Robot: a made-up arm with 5 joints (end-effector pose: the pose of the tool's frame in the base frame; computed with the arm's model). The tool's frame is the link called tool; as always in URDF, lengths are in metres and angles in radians. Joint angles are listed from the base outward.
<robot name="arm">
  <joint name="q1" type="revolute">
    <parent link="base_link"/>
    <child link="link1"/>
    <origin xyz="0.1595 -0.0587 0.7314" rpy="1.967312 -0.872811 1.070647"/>
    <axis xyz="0 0 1"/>
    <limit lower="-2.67" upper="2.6"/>
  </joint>
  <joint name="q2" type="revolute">
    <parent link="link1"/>
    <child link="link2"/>
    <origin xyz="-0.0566 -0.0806 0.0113" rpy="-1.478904 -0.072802 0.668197"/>
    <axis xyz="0 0 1"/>
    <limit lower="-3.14" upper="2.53"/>
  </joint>
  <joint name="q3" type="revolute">
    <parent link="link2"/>
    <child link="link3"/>
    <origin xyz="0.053 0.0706 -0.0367" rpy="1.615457 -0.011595 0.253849"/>
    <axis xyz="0 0 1"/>
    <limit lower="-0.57" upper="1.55"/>
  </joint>
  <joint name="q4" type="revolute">
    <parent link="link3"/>
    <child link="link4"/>
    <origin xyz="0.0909 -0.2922 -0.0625" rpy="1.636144 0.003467 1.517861"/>
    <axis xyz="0 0 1"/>
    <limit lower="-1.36" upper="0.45"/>
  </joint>
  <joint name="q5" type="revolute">
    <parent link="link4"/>
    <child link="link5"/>
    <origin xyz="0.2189 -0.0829 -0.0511" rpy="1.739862 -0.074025 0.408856"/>
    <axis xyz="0 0 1"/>
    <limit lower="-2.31" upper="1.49"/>
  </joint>
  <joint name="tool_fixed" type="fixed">
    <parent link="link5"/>
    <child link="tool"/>
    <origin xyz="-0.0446 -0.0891 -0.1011" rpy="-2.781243 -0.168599 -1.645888"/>
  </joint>
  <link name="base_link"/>
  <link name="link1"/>
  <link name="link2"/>
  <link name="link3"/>
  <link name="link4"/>
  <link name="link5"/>
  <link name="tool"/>
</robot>
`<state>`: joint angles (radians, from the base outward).
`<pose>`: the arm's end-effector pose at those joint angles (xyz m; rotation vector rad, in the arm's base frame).
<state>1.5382 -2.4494 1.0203 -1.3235 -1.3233</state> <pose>0.6304 0.0190 0.8154 -0.9350 -1.3820 0.5197</pose>
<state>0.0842 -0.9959 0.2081 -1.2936 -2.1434</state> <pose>0.2767 0.1995 1.0284 2.5139 0.7376 0.2529</pose>
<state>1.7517 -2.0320 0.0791 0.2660 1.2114</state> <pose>0.2938 0.0001 0.8658 -0.0566 1.2336 1.6535</pose>
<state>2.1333 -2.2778 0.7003 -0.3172 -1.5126</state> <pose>0.5131 -0.1715 0.8441 -0.5165 -0.4685 -0.8535</pose>
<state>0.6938 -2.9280 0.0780 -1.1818 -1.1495</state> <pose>0.4877 0.2509 0.7961 -0.3839 -1.9460 0.6987</pose>
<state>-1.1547 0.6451 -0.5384 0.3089 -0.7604</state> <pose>0.0007 -0.0998 0.4712 -1.3753 1.6000 -0.3566</pose>
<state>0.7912 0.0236 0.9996 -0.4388 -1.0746</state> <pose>-0.0233 -0.0485 0.9690 2.0581 0.2570 1.9743</pose>
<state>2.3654 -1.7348 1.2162 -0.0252 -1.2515</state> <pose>0.4164 -0.2196 0.6777 -0.5649 0.3914 -1.1143</pose>
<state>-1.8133 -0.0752 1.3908 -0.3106 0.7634</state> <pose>-0.0004 -0.0145 0.6814 -0.7620 1.4597 -1.0880</pose>
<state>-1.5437 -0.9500 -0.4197 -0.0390 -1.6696</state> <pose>0.0461 0.0624 0.4886 0.7811 2.4452 -1.2467</pose>
